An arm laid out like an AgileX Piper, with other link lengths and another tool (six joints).
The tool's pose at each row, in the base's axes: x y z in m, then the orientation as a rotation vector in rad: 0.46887, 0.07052, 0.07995, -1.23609, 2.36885, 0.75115; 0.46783, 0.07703, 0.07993, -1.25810, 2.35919, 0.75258; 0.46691, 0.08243, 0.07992, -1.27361, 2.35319, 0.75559; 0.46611, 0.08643, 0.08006, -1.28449, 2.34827, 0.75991; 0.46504, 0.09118, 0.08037, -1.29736, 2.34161, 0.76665; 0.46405, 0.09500, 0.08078, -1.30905, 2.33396, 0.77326; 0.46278, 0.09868, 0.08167, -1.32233, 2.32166, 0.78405; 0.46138, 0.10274, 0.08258, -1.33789, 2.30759, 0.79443; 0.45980, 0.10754, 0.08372, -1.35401, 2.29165, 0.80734; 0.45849, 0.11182, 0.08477, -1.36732, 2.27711, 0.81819; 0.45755, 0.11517, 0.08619, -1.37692, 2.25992, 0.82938; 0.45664, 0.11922, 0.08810, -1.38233, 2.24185, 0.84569; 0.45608, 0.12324, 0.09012, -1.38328, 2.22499, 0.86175; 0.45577, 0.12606, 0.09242, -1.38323, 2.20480, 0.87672; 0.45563, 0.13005, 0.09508, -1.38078, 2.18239, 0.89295
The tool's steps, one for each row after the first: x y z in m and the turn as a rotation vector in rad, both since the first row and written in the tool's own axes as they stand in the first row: -0.00357, 0.00395, 0.00389, -0.00630, 0.00398, -0.01541; -0.00651, 0.00728, 0.00710, -0.01230, 0.00727, -0.02542; -0.00869, 0.00988, 0.00936, -0.01797, 0.00885, -0.03236; -0.01130, 0.01312, 0.01191, -0.02572, 0.00997, -0.04065; -0.01342, 0.01587, 0.01383, -0.03292, 0.00979, -0.04888; -0.01555, 0.01893, 0.01526, -0.04297, 0.00663, -0.05943; -0.01786, 0.02229, 0.01690, -0.05329, 0.00355, -0.07203; -0.02066, 0.02621, 0.01879, -0.06542, -0.00071, -0.08532; -0.02324, 0.02963, 0.02046, -0.07550, -0.00512, -0.09694; -0.02563, 0.03241, 0.02130, -0.08446, -0.01347, -0.10814; -0.02874, 0.03564, 0.02217, -0.09575, -0.02514, -0.11677; -0.03208, 0.03859, 0.02297, -0.10573, -0.03829, -0.12272; -0.03495, 0.04085, 0.02283, -0.11444, -0.05428, -0.13017; -0.03885, 0.04363, 0.02314, -0.12327, -0.07326, -0.13739
